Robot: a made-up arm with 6 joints. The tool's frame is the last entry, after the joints. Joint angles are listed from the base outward.
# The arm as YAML. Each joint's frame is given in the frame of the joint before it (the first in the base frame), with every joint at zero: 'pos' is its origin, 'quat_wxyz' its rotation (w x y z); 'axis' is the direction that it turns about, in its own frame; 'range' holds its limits. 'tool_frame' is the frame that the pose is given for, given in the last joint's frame.
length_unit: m
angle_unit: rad
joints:
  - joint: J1
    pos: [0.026, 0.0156, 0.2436]
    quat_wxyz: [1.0, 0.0, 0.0, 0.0]
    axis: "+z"
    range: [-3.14, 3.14]
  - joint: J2
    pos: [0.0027, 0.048, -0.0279]
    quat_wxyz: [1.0, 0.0, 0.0, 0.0]
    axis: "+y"
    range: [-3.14, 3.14]
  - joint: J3
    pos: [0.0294, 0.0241, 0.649]
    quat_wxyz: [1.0, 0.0, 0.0, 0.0]
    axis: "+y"
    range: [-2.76, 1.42]
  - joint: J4
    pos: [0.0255, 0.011, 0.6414]
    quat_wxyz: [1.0, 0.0, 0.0, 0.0]
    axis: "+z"
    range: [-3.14, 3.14]
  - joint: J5
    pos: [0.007, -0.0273, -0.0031]
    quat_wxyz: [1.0, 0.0, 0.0, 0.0]
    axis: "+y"
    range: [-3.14, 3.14]
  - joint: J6
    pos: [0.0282, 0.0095, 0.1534]
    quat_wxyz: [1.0, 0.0, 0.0, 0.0]
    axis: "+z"
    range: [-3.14, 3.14]
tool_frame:
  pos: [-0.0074, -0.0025, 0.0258]
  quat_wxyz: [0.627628, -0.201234, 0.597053, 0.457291]
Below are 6 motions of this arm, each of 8 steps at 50 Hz.
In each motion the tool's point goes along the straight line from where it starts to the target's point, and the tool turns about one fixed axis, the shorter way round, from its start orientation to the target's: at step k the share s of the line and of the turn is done. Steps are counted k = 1, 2, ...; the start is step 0. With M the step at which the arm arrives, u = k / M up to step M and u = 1 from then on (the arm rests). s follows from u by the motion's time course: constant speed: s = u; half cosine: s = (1 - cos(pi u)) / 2; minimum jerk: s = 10 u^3 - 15 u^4 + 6 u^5.
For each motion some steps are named. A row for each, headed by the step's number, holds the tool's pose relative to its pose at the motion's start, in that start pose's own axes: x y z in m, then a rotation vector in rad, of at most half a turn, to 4 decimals.
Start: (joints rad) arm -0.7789 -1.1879 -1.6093 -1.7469 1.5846 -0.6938
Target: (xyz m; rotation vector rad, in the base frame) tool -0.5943 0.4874 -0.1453 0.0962 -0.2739 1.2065
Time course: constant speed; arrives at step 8
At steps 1, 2, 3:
1: -0.0019 -0.0001 -0.0053 -0.0104 0.0005 -0.0044
2: -0.0038 -0.0002 -0.0105 -0.0208 0.0010 -0.0088
3: -0.0057 -0.0004 -0.0158 -0.0312 0.0015 -0.0132

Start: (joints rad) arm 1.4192 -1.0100 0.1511 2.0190 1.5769 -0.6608
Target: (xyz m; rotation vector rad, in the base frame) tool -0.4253 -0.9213 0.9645 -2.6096 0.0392 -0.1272
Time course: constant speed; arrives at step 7
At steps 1, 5, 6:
1: -0.0061 -0.0051 0.0016 0.0026 0.0117 -0.0008
5: -0.0304 -0.0256 0.0080 0.0129 0.0584 -0.0041
6: -0.0365 -0.0307 0.0096 0.0154 0.0701 -0.0050

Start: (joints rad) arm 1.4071 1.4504 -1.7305 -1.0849 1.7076 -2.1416
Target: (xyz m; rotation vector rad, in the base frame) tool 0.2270 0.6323 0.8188 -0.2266 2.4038 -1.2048
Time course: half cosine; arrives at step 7
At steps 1, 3, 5, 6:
1: -0.0013 0.0031 -0.0002 0.0035 -0.0001 -0.0030
3: -0.0099 0.0242 -0.0013 0.0271 -0.0008 -0.0232
5: -0.0207 0.0506 -0.0028 0.0566 -0.0016 -0.0484
6: -0.0242 0.0593 -0.0033 0.0662 -0.0019 -0.0567

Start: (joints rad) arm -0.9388 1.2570 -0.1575 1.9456 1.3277 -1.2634
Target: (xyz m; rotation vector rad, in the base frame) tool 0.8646 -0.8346 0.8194 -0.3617 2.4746 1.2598
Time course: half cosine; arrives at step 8
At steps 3, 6, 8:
3: 0.0156 0.0301 -0.0250 0.0433 -0.0475 -0.0067
6: 0.0430 0.0834 -0.0692 0.1198 -0.1314 -0.0187
8: 0.0504 0.0977 -0.0811 0.1404 -0.1539 -0.0219

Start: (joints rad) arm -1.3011 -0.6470 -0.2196 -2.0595 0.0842 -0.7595
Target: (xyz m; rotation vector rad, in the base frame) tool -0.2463 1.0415 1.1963 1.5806 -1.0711 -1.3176
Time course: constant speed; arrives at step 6
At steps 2, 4, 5, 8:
2: -0.0076 -0.0282 0.0232 -0.0098 0.0239 0.0302
4: -0.0153 -0.0564 0.0463 -0.0196 0.0479 0.0603
5: -0.0191 -0.0706 0.0579 -0.0245 0.0598 0.0754
8: -0.0229 -0.0847 0.0695 -0.0295 0.0718 0.0905

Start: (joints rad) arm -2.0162 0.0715 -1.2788 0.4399 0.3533 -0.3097
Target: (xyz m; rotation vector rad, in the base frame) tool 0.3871 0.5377 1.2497 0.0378 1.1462 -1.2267
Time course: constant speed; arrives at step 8
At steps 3, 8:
3: 0.0005 -0.0009 -0.0011 0.0162 -0.0215 -0.0142
8: 0.0013 -0.0024 -0.0030 0.0433 -0.0573 -0.0378

